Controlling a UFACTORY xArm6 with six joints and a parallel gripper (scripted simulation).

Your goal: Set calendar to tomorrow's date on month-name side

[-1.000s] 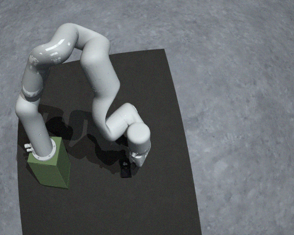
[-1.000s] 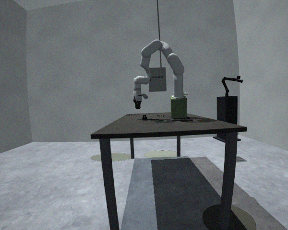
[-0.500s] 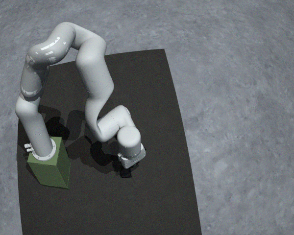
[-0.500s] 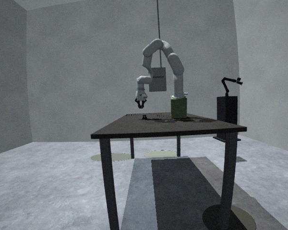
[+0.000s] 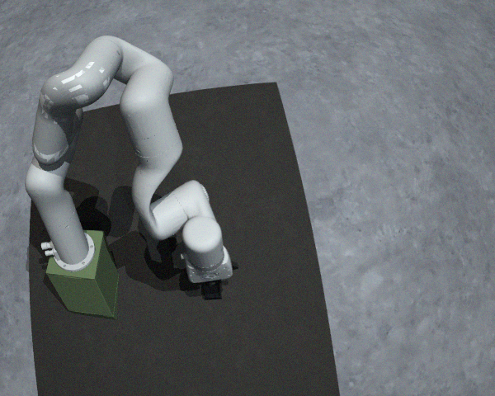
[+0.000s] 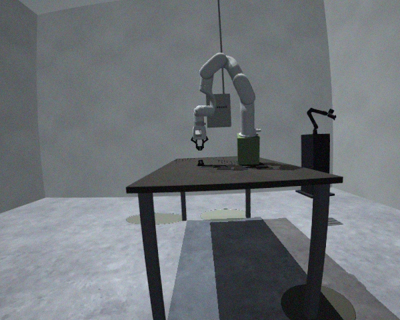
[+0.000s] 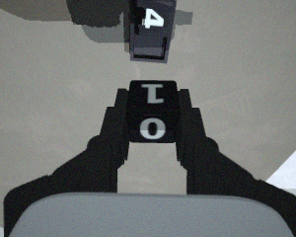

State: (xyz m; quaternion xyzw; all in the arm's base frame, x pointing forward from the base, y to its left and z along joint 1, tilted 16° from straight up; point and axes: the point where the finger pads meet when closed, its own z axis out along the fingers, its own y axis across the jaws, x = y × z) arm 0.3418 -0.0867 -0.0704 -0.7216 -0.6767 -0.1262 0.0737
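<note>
Now: the dark tray 130 mm below my hand and 20 mm to the left of it.
</note>
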